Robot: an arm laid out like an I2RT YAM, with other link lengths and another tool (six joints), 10 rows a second.
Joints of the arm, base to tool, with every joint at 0 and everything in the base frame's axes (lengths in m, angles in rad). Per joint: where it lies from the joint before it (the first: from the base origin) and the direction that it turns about. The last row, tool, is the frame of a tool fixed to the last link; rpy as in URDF.
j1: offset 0 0 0.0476 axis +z
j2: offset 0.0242 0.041 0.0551 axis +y
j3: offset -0.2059 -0.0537 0 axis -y
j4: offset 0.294 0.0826 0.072 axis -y
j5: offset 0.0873 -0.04 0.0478 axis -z
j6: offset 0.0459 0 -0.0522 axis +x
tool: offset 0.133 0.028 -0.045 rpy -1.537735 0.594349 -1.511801
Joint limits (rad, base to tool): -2.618..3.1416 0..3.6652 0..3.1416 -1.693..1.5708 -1.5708..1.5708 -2.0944..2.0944
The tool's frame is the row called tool.
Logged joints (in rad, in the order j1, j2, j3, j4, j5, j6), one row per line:
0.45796 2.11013 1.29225 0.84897 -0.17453 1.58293
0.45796 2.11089 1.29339 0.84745 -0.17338 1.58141
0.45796 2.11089 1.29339 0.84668 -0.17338 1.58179
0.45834 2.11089 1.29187 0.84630 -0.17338 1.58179
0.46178 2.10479 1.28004 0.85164 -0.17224 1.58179
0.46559 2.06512 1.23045 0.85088 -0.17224 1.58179
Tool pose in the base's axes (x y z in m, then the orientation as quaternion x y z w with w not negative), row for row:
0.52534 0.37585 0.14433 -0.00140 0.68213 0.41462 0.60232
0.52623 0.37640 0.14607 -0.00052 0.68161 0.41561 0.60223
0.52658 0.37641 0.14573 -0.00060 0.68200 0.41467 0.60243
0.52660 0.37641 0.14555 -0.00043 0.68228 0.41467 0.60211
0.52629 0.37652 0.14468 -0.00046 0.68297 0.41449 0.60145
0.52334 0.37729 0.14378 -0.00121 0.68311 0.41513 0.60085
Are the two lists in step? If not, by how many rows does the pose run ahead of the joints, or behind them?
The pose runs 1 row behind the joints: the pose in row i belongs to the joints in row i - 1.
